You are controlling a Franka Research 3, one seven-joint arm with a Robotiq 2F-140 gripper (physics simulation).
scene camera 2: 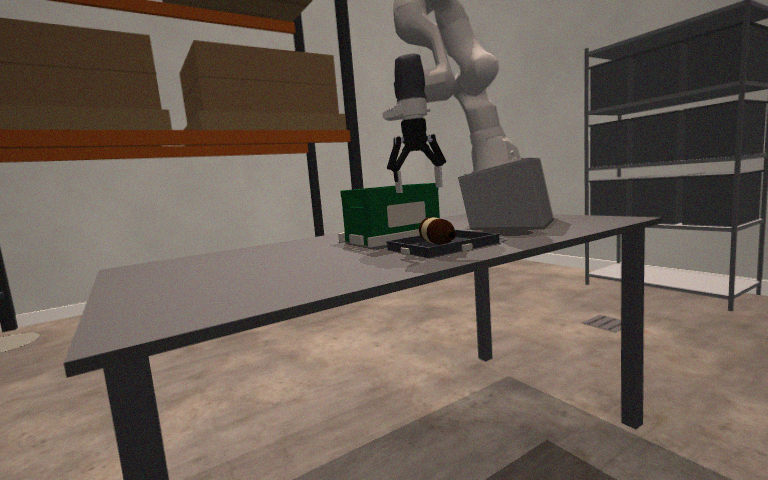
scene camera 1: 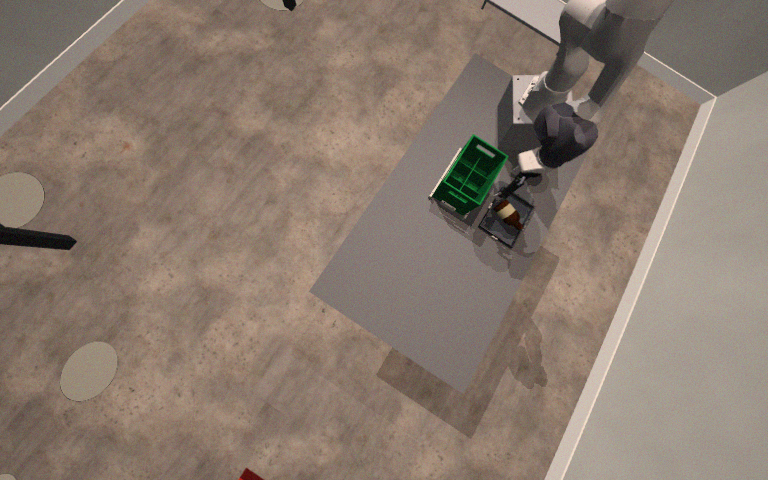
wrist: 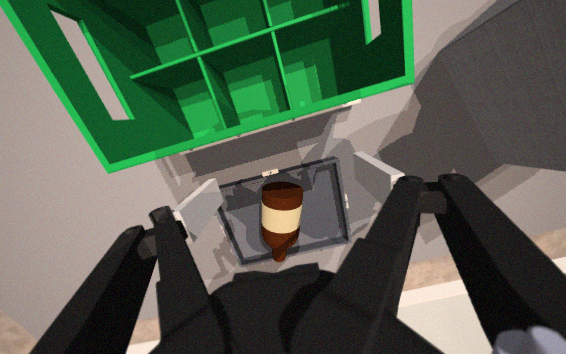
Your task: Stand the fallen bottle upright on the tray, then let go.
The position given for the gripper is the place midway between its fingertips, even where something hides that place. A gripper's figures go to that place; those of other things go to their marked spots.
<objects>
The gripper [scene camera 2: 420, 189]: 1.26 m from the lens. A brown bottle [scene camera 2: 438, 231] is 1.10 m from the lens.
</objects>
